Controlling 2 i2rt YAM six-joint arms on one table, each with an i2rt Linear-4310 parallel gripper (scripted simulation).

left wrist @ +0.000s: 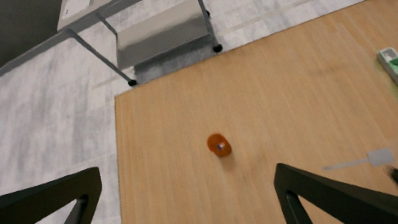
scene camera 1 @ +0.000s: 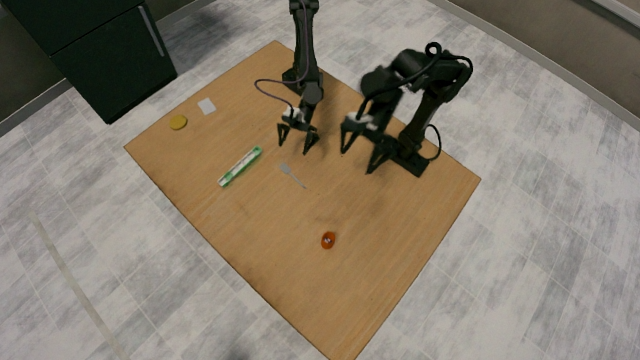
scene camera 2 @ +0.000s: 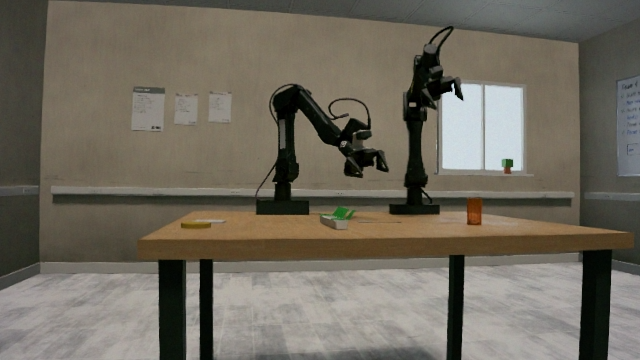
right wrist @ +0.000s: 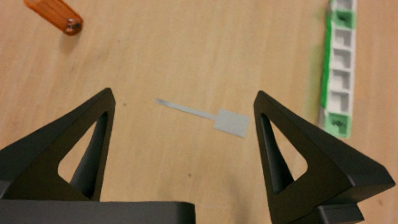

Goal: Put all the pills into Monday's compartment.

Path:
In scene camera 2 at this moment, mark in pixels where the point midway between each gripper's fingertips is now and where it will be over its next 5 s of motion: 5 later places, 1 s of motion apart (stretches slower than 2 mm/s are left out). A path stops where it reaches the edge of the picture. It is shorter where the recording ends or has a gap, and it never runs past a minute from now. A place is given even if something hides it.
The left gripper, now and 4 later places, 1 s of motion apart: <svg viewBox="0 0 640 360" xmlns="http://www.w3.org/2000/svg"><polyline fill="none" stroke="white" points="449,104 427,134 414,130 377,130 432,136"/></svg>
The right gripper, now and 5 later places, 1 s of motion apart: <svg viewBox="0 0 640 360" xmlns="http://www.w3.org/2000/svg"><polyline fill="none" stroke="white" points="376,173 449,177 454,201 463,197 476,202 477,201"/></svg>

